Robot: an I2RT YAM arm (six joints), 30 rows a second.
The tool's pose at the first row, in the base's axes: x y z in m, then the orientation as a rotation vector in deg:
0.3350 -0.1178 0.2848 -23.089 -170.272 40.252
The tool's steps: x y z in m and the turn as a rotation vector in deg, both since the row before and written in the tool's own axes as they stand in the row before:
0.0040 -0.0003 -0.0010 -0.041 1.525 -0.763
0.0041 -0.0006 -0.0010 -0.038 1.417 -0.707
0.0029 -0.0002 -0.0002 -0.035 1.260 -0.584
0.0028 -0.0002 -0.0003 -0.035 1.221 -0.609
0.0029 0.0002 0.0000 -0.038 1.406 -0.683
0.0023 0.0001 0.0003 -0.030 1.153 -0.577
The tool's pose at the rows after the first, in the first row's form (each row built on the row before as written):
0.3312 -0.1166 0.2858 -22.293 -168.858 39.494
0.3273 -0.1156 0.2871 -21.565 -167.539 38.796
0.3245 -0.1149 0.2875 -20.991 -166.363 38.184
0.3218 -0.1142 0.2881 -20.377 -165.220 37.587
0.3191 -0.1133 0.2883 -19.704 -163.899 36.910
0.3169 -0.1127 0.2883 -19.133 -162.812 36.357

